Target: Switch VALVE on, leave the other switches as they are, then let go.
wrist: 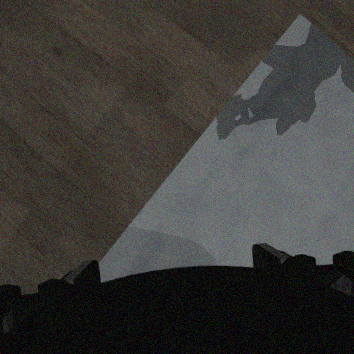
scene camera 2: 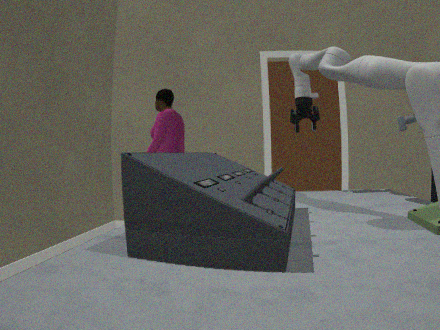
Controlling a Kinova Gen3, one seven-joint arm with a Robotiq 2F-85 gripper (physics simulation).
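Note:
A dark grey console (scene camera 2: 200, 225) with a sloping top stands on the light surface in scene camera 2. Its slope carries several square panels, small controls and a raised lever (scene camera 2: 264, 185). The labels are too small to read, so I cannot tell which switch is VALVE or how it is set. My gripper (scene camera 2: 306, 131) (wrist: 176, 270) is open and empty. It points down, high above the surface, and appears above and to the right of the console in scene camera 2. The console does not show in the wrist view.
A person in a pink top (scene camera 2: 169, 131) shows behind the console. A brown door (scene camera 2: 312, 155) is in the back wall. A green base (scene camera 2: 426, 218) lies at the right under the arm. The wrist view shows brown floor (wrist: 90, 125) beside the light surface (wrist: 250, 195), with shadows on it.

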